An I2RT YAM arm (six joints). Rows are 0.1 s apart.
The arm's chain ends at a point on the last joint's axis. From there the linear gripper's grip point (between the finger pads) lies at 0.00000 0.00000 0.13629 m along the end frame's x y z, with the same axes.
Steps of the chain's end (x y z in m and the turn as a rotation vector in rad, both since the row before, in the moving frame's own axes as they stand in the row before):
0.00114, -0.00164, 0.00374, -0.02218, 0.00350, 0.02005
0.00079, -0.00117, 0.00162, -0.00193, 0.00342, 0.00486
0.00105, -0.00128, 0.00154, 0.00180, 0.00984, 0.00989
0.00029, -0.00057, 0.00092, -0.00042, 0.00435, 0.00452
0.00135, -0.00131, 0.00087, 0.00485, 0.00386, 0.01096
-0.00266, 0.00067, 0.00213, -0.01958, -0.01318, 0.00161
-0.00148, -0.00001, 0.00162, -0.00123, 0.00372, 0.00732
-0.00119, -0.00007, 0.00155, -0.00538, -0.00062, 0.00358
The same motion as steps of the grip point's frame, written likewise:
0.00159, 0.00139, 0.00371, -0.02218, 0.00350, 0.02005
0.00126, -0.00091, 0.00162, -0.00193, 0.00342, 0.00486
0.00239, -0.00152, 0.00153, 0.00180, 0.00984, 0.00989
0.00088, -0.00051, 0.00092, -0.00042, 0.00435, 0.00452
0.00188, -0.00197, 0.00087, 0.00485, 0.00386, 0.01096
-0.00446, 0.00334, 0.00209, -0.01958, -0.01318, 0.00161
-0.00097, 0.00016, 0.00162, -0.00123, 0.00372, 0.00732
-0.00128, 0.00066, 0.00155, -0.00538, -0.00062, 0.00358

